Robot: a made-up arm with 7 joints. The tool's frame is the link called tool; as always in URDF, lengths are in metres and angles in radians. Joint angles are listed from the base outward. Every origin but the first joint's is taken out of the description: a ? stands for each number. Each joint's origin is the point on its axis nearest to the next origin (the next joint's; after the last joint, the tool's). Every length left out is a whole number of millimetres.
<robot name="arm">
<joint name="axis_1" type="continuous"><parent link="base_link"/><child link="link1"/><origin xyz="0.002 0.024 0.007" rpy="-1.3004 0.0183 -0.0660"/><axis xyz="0 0 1"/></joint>
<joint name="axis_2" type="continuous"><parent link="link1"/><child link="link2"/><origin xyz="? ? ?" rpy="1.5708 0.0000 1.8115"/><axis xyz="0 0 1"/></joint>
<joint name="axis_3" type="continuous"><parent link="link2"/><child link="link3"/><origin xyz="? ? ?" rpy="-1.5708 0.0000 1.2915"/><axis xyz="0 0 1"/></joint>
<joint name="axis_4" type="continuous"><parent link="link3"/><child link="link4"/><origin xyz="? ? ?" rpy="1.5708 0.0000 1.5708"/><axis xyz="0 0 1"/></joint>
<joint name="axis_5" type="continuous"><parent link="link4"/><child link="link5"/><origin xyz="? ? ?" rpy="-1.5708 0.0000 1.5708"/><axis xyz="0 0 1"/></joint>
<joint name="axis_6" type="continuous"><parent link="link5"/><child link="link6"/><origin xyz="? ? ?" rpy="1.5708 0.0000 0.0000"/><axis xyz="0 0 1"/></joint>
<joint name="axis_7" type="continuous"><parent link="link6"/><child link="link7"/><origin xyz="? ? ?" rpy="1.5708 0.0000 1.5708"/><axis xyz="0 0 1"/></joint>
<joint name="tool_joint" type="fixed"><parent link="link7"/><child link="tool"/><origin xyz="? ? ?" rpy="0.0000 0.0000 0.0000"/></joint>
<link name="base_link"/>
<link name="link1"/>
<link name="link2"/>
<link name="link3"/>
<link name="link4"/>
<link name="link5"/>
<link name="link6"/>
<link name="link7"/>
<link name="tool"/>
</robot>
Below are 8 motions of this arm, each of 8 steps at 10 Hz.
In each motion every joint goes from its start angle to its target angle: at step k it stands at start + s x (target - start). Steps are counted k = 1, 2, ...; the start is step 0. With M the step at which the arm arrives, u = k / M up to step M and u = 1 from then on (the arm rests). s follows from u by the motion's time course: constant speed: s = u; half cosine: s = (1 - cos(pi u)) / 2; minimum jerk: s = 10 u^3 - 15 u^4 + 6 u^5.
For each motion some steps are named. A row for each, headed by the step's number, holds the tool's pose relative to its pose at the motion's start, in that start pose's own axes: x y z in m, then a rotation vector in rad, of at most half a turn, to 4 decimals.
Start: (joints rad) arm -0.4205 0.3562 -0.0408 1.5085 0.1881 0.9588 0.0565
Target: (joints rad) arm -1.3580 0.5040 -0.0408 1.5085 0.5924 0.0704 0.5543
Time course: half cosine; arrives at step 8
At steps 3, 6, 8:
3: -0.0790 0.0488 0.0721 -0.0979 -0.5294 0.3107
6: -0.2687 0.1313 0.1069 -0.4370 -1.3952 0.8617
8: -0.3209 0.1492 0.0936 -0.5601 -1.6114 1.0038

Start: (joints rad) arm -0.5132 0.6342 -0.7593 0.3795 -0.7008 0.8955 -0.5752
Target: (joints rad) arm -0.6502 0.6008 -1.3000 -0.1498 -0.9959 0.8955 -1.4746
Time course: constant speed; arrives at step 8
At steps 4, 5, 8:
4: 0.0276 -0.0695 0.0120 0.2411 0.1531 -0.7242
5: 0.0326 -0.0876 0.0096 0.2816 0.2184 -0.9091
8: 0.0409 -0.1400 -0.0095 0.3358 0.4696 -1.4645

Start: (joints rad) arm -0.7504 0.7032 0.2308 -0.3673 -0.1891 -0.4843 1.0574
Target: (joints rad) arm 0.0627 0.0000 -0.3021 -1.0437 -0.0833 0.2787 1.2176
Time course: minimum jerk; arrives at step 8
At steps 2, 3, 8:
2: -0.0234 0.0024 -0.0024 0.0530 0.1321 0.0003
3: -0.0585 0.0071 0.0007 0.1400 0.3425 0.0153
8: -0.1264 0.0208 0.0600 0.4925 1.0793 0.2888

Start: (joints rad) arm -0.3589 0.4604 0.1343 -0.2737 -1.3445 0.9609 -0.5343
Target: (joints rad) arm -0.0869 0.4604 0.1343 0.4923 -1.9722 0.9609 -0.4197
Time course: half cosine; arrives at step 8
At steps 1, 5, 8:
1: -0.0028 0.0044 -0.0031 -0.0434 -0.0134 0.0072
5: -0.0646 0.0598 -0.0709 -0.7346 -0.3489 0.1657
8: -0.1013 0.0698 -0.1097 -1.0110 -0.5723 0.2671

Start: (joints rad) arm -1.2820 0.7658 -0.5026 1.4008 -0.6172 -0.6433 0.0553
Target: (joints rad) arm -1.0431 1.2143 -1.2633 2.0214 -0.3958 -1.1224 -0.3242
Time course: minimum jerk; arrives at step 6
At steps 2, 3, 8:
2: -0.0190 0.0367 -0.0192 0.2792 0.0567 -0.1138
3: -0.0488 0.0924 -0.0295 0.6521 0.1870 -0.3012
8: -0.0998 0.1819 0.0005 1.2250 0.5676 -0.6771

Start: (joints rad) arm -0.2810 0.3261 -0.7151 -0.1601 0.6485 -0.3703 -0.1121
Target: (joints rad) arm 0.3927 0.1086 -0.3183 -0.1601 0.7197 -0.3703 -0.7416
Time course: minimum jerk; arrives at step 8
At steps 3, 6, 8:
3: -0.0196 -0.0123 -0.0096 -0.1322 0.1432 -0.0951
6: -0.0814 -0.0515 -0.0195 -0.5080 0.4506 -0.3438
8: -0.0938 -0.0592 -0.0182 -0.5820 0.4975 -0.3884

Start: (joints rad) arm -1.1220 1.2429 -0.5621 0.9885 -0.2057 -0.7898 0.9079
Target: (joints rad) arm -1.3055 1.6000 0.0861 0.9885 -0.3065 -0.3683 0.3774
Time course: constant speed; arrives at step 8
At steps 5, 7, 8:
5: 0.0880 0.1103 0.0073 0.1162 0.1243 0.2548
7: 0.1069 0.1616 0.0177 0.0931 0.1787 0.3530
8: 0.1125 0.1876 0.0241 0.0667 0.2018 0.3992

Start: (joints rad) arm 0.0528 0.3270 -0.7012 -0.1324 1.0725 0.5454 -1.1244
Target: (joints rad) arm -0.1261 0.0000 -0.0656 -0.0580 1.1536 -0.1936 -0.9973
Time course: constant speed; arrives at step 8
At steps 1, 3, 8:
1: -0.0079 0.0133 -0.0002 0.0189 -0.0437 0.0767
3: -0.0247 0.0360 -0.0026 0.0558 -0.1234 0.2265
8: -0.0639 0.0696 -0.0173 0.1391 -0.2879 0.5720

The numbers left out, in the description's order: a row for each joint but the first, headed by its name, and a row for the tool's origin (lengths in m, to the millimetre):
axis_2: -0.002 0.009 0.000
axis_3: 0.143 -0.036 0.000
axis_4: 0.002 -0.012 0.000
axis_5: -0.141 -0.010 0.000
axis_6: 0.000 0.000 0.000
axis_7: 0.000 0.070 0.000
tool: 0.000 0.000 0.000

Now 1 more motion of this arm.
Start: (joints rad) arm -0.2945 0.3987 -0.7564 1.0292 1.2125 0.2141 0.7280
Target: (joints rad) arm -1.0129 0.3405 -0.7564 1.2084 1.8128 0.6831 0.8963
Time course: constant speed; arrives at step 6
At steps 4, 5, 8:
4: 0.0976 0.1193 -0.0746 0.6412 0.1400 0.5696
5: 0.1111 0.1584 -0.0898 0.8022 0.1893 0.7148
8: 0.1193 0.1995 -0.1028 0.9641 0.2433 0.8592

